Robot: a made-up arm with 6 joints.
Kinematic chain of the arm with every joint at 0, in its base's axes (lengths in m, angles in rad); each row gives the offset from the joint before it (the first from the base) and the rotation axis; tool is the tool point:
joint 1: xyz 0 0 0.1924 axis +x
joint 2: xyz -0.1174 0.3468 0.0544 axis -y
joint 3: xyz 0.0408 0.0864 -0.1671 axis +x
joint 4: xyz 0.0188 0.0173 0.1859 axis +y
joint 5: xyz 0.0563 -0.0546 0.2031 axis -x
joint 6: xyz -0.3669 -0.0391 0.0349 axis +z
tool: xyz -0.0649 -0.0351 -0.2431
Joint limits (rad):
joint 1: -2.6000..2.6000
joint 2: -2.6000..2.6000
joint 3: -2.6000..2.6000
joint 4: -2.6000..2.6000
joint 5: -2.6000..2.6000
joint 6: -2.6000..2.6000
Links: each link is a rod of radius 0.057 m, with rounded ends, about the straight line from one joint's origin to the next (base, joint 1, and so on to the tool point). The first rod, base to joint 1, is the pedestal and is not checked.
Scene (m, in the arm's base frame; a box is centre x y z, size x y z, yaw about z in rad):
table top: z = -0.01
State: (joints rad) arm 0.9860 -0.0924 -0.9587 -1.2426 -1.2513 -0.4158
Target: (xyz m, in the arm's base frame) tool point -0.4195 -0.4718 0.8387
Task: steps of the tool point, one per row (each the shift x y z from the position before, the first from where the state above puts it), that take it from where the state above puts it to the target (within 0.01 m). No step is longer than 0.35 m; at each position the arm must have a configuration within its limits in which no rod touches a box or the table.
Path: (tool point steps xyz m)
1: -0.1417 -0.1051 0.2090
2: -0.0773 -0.2232 0.1862
3: 0.0080 -0.3028 0.1005
4: 0.0966 -0.3108 -0.0140

